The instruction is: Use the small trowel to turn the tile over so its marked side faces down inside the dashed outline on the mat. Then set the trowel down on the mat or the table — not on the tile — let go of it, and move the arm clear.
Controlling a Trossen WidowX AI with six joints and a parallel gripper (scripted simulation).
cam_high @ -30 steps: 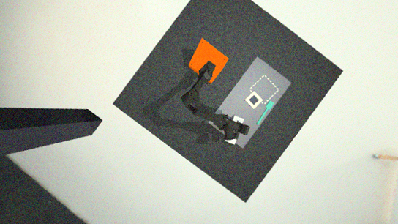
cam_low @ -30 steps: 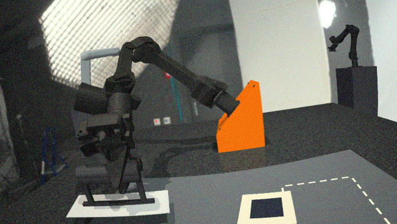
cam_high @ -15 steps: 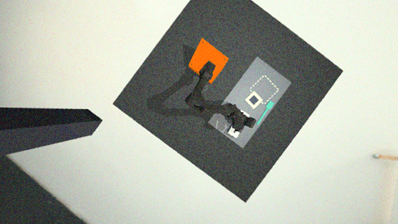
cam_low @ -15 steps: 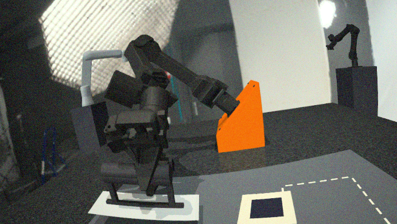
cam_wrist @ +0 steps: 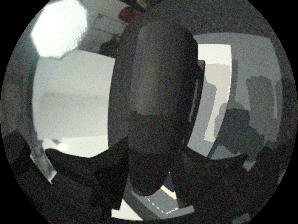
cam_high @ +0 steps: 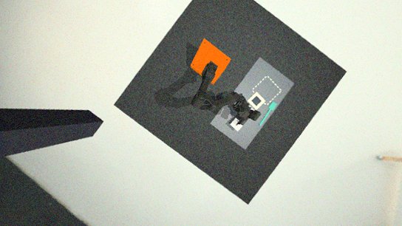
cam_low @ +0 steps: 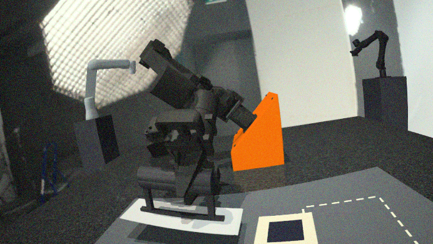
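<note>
The grey mat is 2 cm behind my gripper tip, 12 cm to the left of it and 11 cm below it. From my gripper tip the other things lie so: teal trowel (12 cm ahead, 14 cm to the left, 9 cm below); tile (1 cm behind, 15 cm to the left, 9 cm below).
</note>
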